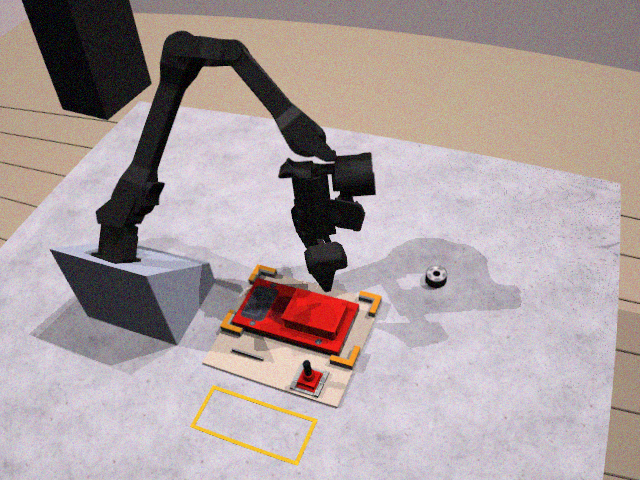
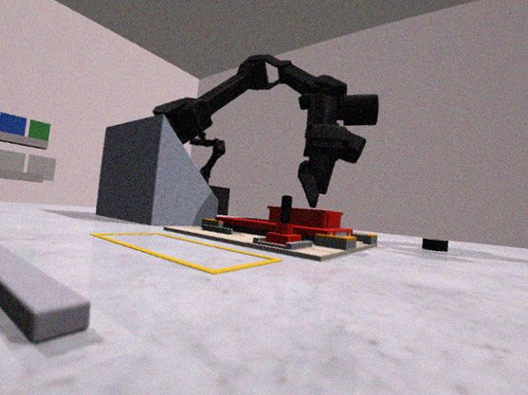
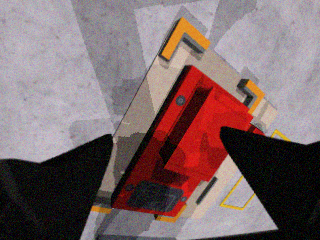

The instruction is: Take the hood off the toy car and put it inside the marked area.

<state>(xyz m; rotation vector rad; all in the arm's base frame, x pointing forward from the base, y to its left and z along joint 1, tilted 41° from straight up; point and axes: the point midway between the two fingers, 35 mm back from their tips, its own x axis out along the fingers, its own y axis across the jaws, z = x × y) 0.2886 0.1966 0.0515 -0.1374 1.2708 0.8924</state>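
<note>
My gripper tip is 2 cm short of the red hood, 6 cm to the left of it and 3 cm above it. Also, from my gripper tip: grey bar (8 cm ahead, 41 cm to the right, 6 cm below); black wheel (17 cm ahead, 12 cm to the left, 6 cm below).
</note>
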